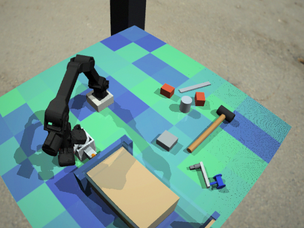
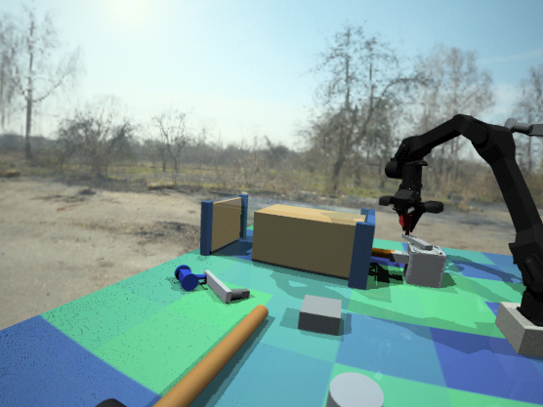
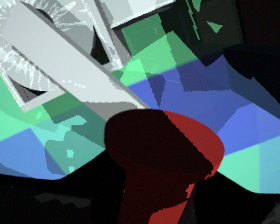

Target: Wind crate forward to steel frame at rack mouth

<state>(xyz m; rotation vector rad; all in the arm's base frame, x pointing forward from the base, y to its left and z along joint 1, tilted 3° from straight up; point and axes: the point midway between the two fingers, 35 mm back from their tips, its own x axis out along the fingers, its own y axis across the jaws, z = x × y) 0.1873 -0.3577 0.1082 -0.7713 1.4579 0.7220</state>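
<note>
Right now the red knob is 20 mm above my gripper tip. Also, from my gripper tip: grey winch: 50 mm behind, 90 mm to the left, 80 mm below; then red-knobbed crank: 10 mm behind, 40 mm to the left, 10 mm below; then blue frame: 120 mm ahead, 80 mm to the left, 10 mm below.
</note>
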